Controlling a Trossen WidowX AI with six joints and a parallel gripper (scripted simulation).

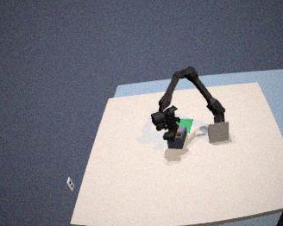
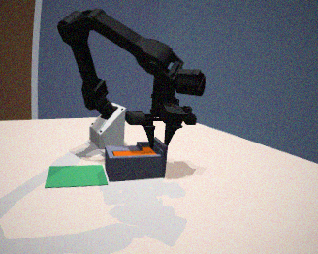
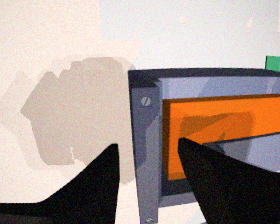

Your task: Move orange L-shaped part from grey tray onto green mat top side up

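My gripper tip is 2 cm past the orange part, 5 cm to the left of it and 2 cm above it. From my gripper tip the other things lie so: green mat 7 cm behind, 21 cm to the right, 9 cm below.
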